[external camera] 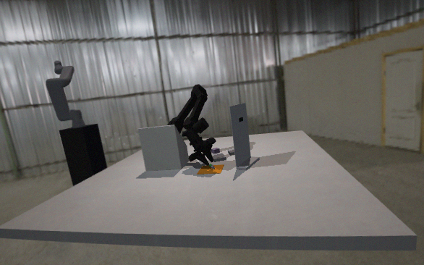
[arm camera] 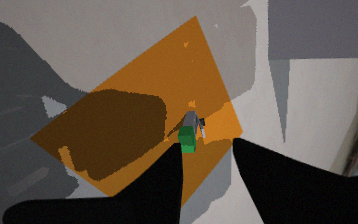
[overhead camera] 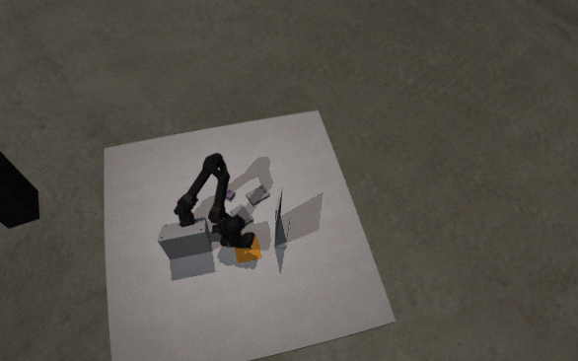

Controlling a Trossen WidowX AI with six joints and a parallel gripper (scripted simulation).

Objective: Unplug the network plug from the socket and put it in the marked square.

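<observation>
The plug lies 1 cm ahead of my gripper tip and 2 cm below it. The rest, counted from my gripper tip: upright panel (18 cm ahead, 4 cm to the left, 11 cm above); then marked orange square (3 cm below); then small purple block (1 cm ahead, 31 cm to the left, 2 cm below).
</observation>
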